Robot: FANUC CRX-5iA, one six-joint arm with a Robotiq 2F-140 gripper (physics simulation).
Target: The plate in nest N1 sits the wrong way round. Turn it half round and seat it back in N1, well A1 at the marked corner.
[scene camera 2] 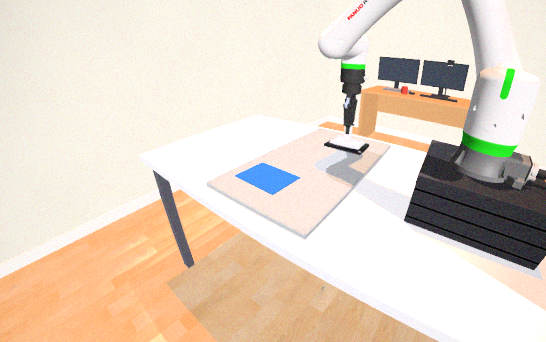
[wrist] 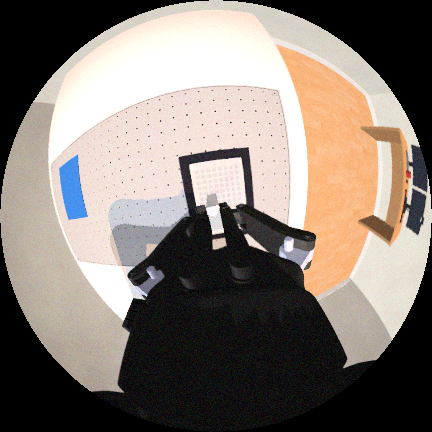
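Note:
The pale plate (scene camera 2: pixel 345 142) (wrist: pixel 215 175) lies level within the black frame of the nest (scene camera 2: pixel 330 146) (wrist: pixel 185 175), near the far end of the pegboard. My gripper (scene camera 2: pixel 348 132) (wrist: pixel 213 202) points straight down over the plate. Its fingers stand close together with a narrow white raised part of the plate between them; it is shut on that part. The fingers and gripper body hide the near part of the plate and nest in the wrist view. I cannot make out well A1 or the marked corner, nor whether the plate touches the nest floor.
A flat blue rectangle (scene camera 2: pixel 267 178) (wrist: pixel 73 187) lies on the pegboard (scene camera 2: pixel 305 215) (wrist: pixel 150 135), towards its other end. The pegboard lies on the white table (scene camera 2: pixel 215 145) (wrist: pixel 165 55). The arm stands on a black pedestal (scene camera 2: pixel 465 210). A wooden desk (scene camera 2: pixel 420 104) with monitors stands behind.

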